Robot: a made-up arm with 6 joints.
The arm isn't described. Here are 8 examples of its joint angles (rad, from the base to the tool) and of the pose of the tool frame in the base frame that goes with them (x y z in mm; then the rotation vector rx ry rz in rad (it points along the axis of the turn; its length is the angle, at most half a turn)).
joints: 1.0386 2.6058 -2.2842 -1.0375 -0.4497 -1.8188
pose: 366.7 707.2 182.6 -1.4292 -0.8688 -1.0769
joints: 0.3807 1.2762 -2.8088 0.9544 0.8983 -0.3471
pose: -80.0 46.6 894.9 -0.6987 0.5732 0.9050
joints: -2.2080 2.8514 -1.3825 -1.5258 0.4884 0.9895
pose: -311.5 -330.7 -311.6 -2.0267 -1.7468 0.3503
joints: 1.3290 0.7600 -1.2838 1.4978 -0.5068 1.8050
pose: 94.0 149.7 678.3 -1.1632 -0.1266 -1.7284
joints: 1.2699 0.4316 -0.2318 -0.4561 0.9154 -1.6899
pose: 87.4 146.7 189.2 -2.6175 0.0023 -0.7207
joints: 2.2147 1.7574 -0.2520 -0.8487 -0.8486 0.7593
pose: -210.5 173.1 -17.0 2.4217 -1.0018 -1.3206
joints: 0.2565 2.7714 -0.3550 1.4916 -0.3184 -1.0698
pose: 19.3 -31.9 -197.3 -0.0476 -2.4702 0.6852
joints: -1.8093 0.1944 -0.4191 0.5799 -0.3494 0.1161
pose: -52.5 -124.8 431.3 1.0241 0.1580 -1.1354
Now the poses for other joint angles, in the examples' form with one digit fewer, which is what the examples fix.
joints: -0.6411 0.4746 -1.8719 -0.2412 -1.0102 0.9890
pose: -276 235 755 -0.757 -0.535 0.109
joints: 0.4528 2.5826 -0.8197 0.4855 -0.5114 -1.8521
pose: 313 123 -245 -2.289 1.757 -0.537
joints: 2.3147 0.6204 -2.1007 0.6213 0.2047 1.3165
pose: 163 -197 835 0.178 -0.172 -2.022
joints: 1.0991 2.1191 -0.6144 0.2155 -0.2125 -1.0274
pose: 160 303 -116 -2.266 1.607 0.009
